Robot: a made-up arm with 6 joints. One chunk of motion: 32 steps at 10 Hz.
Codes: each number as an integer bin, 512 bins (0 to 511) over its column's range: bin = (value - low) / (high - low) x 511, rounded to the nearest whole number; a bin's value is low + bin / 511 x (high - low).
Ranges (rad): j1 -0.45..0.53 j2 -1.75..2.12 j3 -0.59..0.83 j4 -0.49..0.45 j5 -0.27..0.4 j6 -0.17..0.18
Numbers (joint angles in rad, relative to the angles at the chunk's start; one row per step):
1: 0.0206 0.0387 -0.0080 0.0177 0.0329 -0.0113
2: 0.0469 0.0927 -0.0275 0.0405 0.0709 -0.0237
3: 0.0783 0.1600 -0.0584 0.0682 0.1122 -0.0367
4: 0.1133 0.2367 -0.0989 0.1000 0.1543 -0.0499
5: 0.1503 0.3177 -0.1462 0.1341 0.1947 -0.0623
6: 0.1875 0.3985 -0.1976 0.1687 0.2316 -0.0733
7: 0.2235 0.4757 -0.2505 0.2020 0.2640 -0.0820
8: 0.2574 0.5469 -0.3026 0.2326 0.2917 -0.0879
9: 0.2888 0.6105 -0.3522 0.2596 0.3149 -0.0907
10: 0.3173 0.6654 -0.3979 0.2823 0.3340 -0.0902
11: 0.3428 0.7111 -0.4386 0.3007 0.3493 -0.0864
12: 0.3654 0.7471 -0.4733 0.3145 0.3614 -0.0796
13: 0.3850 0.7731 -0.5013 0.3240 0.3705 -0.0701
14: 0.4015 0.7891 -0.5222 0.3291 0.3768 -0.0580
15: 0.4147 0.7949 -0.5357 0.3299 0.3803 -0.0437
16: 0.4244 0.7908 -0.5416 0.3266 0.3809 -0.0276
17: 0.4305 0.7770 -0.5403 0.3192 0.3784 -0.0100
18: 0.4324 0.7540 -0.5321 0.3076 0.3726 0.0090
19: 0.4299 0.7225 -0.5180 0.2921 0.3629 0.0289
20: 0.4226 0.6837 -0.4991 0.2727 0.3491 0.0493
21: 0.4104 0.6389 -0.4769 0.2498 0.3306 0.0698
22: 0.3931 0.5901 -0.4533 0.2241 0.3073 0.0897
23: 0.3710 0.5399 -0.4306 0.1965 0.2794 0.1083
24: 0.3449 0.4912 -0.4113 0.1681 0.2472 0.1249
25: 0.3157 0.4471 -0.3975 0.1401 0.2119 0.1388
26: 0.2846 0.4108 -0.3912 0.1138 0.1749 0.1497
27: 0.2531 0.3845 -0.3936 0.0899 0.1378 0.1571
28: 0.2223 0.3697 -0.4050 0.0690 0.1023 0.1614
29: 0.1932 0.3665 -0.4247 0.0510 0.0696 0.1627
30: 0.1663 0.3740 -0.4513 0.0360 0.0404 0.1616
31: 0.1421 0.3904 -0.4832 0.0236 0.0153 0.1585
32: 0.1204 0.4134 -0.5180 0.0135 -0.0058 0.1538
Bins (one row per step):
1: 245 236 209 276 231 232
2: 259 243 202 288 260 214
3: 275 252 191 303 291 195
4: 294 262 177 321 324 175
5: 313 273 160 339 354 157
6: 332 284 141 358 383 141
7: 351 294 122 376 407 128
8: 369 303 103 393 428 120
9: 385 312 86 407 446 116
10: 400 319 69 420 461 117
11: 413 325 54 430 472 122
12: 425 330 42 437 482 132
13: 435 333 32 443 489 146
14: 444 335 24 445 493 164
15: 451 336 20 446 496 184
16: 456 335 17 444 496 208
17: 459 334 18 440 495 234
18: 460 331 21 434 490 261
19: 459 326 26 425 483 290
20: 455 321 33 415 472 320
21: 449 315 41 402 458 350
22: 440 309 49 388 440 379
23: 428 302 57 373 419 406
24: 414 296 64 358 394 431
25: 399 290 69 343 368 451
26: 383 285 72 328 339 467
27: 367 282 71 315 311 478
28: 351 280 67 304 284 484
29: 335 279 59 294 259 486
30: 321 280 50 286 237 484
31: 309 283 38 279 218 480
32: 297 286 26 274 202 473

